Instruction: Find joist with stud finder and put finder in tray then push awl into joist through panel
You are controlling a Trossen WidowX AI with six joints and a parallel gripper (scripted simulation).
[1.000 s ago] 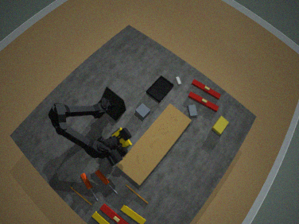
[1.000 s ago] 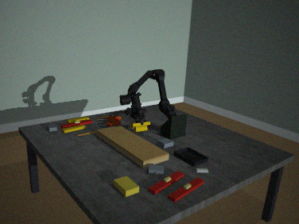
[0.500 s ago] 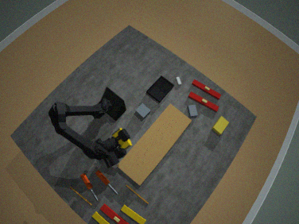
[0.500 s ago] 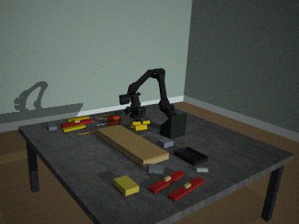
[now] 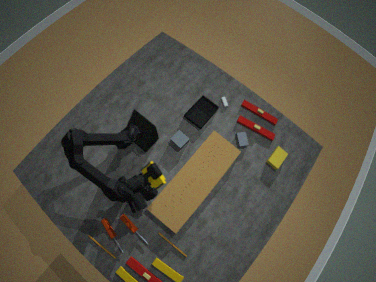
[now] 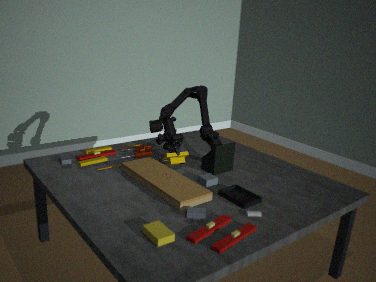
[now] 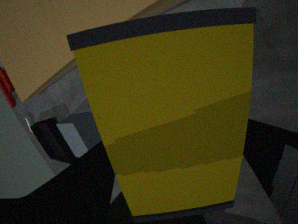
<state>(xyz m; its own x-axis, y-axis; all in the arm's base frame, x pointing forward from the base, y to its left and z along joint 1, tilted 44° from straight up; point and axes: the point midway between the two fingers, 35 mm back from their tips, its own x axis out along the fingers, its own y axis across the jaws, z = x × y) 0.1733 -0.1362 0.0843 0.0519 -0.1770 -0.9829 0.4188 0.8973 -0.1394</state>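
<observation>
The yellow stud finder is 1 cm behind my gripper tip, 2 cm to the left of it and 2 cm below it. Round my gripper tip: black tray (1 cm ahead, 44 cm to the left, 6 cm below); then small white piece (9 cm ahead, 57 cm to the left, 6 cm below); then awl (2 cm behind, 13 cm to the right, 6 cm below).
</observation>
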